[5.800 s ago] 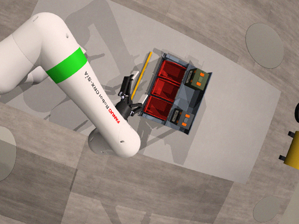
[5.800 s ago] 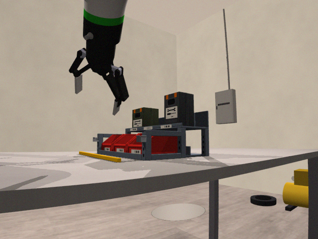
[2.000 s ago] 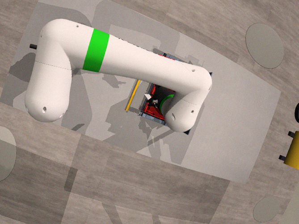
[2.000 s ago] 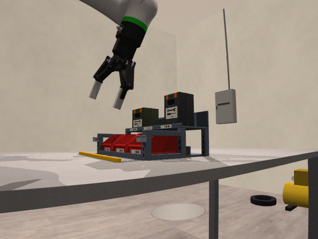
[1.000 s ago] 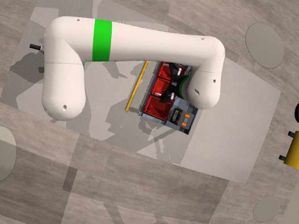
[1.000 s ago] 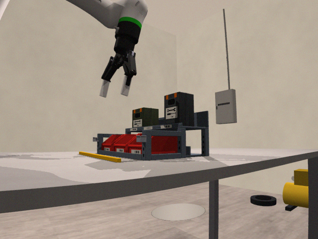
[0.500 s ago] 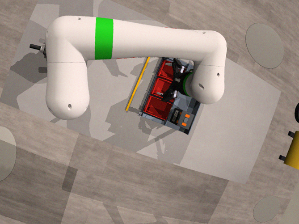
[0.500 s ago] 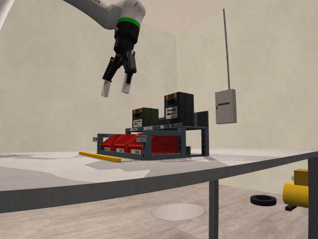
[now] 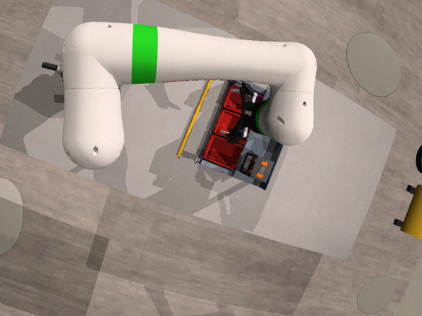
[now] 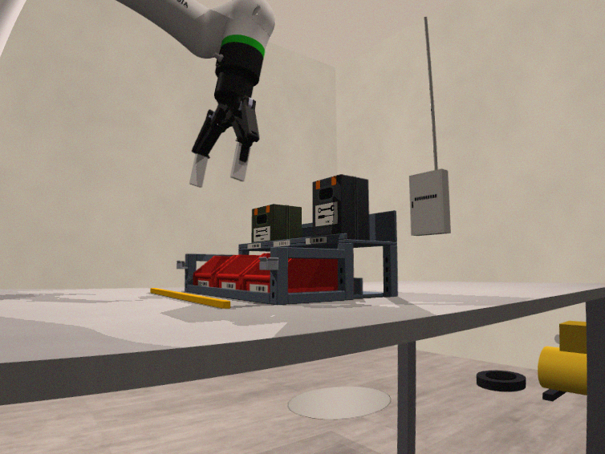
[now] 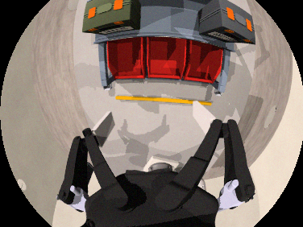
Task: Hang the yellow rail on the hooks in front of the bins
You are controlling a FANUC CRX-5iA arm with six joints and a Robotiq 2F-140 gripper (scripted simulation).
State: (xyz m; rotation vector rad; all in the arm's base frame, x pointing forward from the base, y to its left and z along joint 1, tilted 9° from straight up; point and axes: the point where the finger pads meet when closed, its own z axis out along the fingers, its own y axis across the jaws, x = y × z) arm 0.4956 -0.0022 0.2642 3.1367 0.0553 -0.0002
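My hand is 220 mm above the yellow rail, 80 mm past it and 20 mm to the left of it. From my hand the other things lie so: green box (210 mm ahead, 80 mm below, 60 mm to the left); dark box (170 mm to the right, 170 mm ahead, 70 mm below).
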